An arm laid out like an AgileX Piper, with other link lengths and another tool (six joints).
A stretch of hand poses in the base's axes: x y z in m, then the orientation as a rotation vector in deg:
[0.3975, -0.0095, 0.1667, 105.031, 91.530, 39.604]
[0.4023, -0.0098, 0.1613, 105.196, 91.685, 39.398]
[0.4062, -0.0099, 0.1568, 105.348, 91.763, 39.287]
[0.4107, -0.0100, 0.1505, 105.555, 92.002, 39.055]
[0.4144, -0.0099, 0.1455, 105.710, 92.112, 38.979]
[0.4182, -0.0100, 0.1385, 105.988, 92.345, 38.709]
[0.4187, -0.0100, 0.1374, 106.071, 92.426, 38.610]
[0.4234, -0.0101, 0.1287, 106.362, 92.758, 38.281]
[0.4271, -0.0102, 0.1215, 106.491, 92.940, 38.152]
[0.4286, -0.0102, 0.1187, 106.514, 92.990, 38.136]
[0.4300, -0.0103, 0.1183, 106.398, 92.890, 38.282]
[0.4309, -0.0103, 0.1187, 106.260, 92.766, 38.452]
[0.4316, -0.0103, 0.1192, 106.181, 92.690, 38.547]
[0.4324, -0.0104, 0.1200, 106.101, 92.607, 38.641]
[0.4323, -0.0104, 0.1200, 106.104, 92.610, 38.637]
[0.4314, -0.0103, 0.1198, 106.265, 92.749, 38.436]
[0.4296, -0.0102, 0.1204, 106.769, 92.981, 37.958]
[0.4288, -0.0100, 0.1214, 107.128, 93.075, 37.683]
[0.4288, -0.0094, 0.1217, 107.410, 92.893, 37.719]
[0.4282, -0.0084, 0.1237, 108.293, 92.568, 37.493]
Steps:
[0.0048, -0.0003, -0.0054, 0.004, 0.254, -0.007]
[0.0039, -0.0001, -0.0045, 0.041, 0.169, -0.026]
[0.0045, -0.0001, -0.0063, 0.029, 0.332, 0.028]
[0.0037, 0.0001, -0.0050, 0.070, 0.174, 0.004]
[0.0038, -0.0001, -0.0070, 0.051, 0.383, -0.007]
[0.0005, 0.0000, -0.0011, 0.006, 0.127, 0.000]
[0.0047, -0.0001, -0.0087, 0.042, 0.466, 0.038]
[0.0037, -0.0001, -0.0072, 0.035, 0.218, 0.044]
[0.0015, 0.0000, -0.0028, 0.014, 0.046, 0.021]
[0.0014, -0.0001, -0.0004, -0.002, -0.174, 0.010]
[0.0009, 0.0000, 0.0004, -0.006, -0.208, 0.008]
[0.0007, 0.0000, 0.0005, -0.005, -0.121, 0.000]
[0.0008, -0.0001, 0.0008, -0.008, -0.125, -0.004]
[-0.0001, 0.0000, 0.0000, 0.000, 0.005, 0.000]
[-0.0009, 0.0001, -0.0002, 0.004, 0.241, -0.013]
[-0.0018, 0.0001, 0.0006, 0.070, 0.588, -0.132]
[-0.0008, 0.0002, 0.0010, 0.078, 0.355, -0.122]
[0.0000, 0.0006, 0.0003, 0.167, 0.044, -0.195]
[-0.0006, 0.0010, 0.0020, 0.367, 0.403, -0.540]

